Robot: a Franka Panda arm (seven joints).
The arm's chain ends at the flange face. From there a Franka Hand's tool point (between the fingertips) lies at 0.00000 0.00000 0.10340 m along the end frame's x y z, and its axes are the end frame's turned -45 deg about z.
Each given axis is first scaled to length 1.
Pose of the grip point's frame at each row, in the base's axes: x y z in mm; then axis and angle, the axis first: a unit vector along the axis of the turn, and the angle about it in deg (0 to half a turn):
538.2 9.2 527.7 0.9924 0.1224 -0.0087 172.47
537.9 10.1 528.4 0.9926 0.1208 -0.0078 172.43
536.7 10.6 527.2 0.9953 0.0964 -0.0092 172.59
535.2 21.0 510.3 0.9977 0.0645 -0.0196 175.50
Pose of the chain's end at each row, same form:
538.3 22.9 630.2 0.9636 -0.2667 0.0171 172.66
537.8 23.8 630.9 0.9632 -0.2682 0.0181 172.66
537.3 24.1 629.7 0.9563 -0.2918 0.0163 172.75
538.7 29.4 613.3 0.9466 -0.3223 -0.0031 174.98

